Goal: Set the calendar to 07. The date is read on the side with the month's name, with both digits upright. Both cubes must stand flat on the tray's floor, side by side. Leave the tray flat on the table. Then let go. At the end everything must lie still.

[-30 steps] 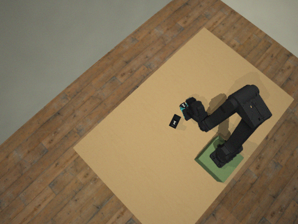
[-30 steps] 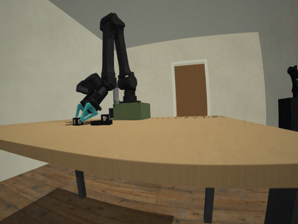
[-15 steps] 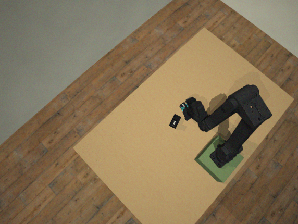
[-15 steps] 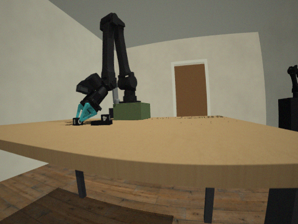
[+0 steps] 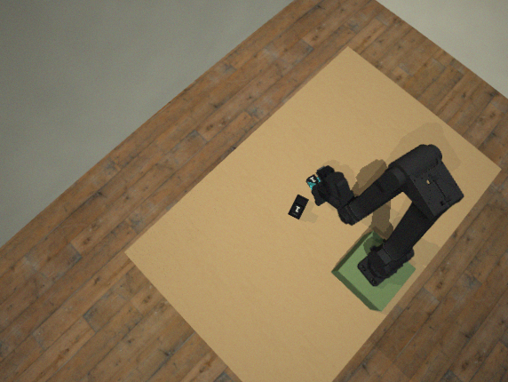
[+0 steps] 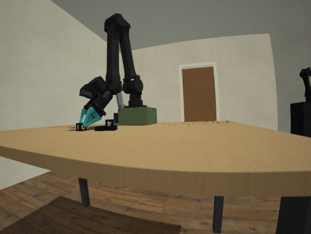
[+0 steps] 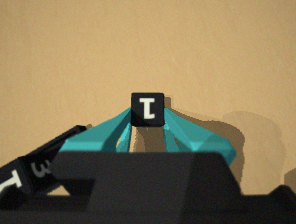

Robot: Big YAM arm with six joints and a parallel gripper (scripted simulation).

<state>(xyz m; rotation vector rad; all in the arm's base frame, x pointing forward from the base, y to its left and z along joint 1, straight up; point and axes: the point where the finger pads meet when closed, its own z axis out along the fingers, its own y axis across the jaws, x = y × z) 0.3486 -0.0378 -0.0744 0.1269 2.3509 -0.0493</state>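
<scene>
The digit cube lies 10 mm below my hand and 10 mm ahead of it. The rest, counted from my hand: black calendar tray (100 mm to the left, 40 mm behind, 10 mm below).
</scene>
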